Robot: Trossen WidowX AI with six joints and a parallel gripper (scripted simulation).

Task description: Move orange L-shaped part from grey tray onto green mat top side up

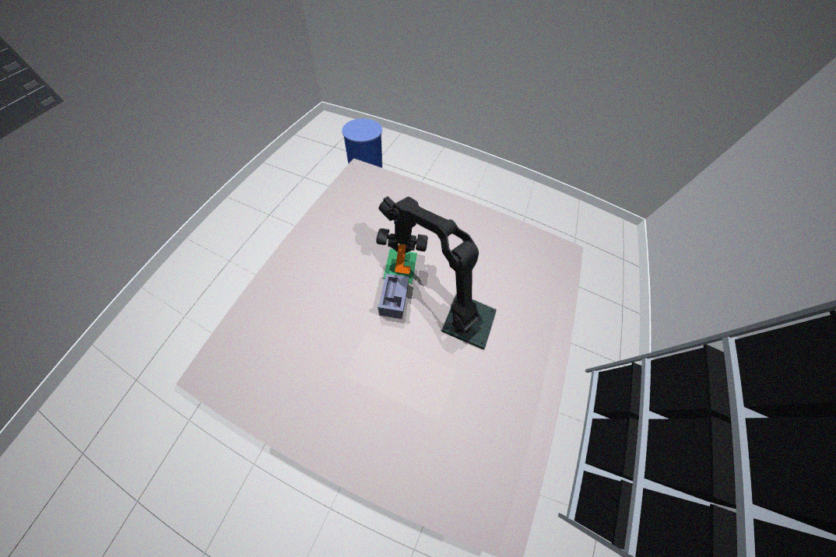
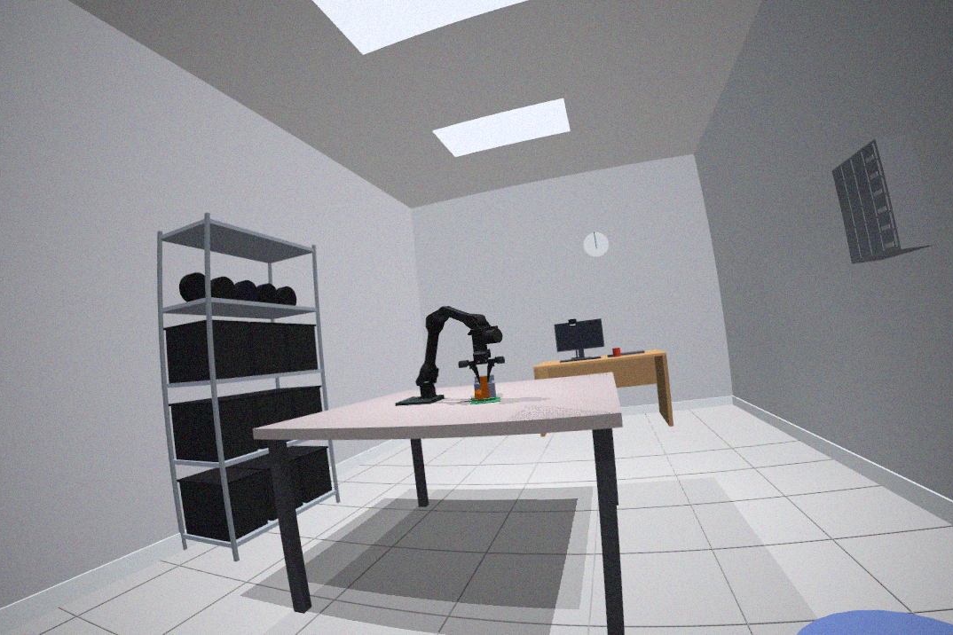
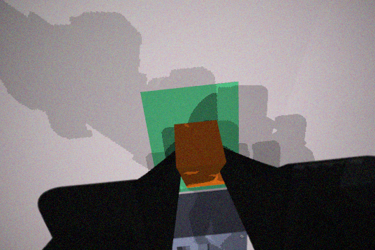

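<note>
My gripper tip is 30 mm past the orange L-shaped part, 20 mm to the right of it and 30 mm above it. Also, from my gripper tip: green mat 10 mm behind, 20 mm to the left, 90 mm below.
</note>
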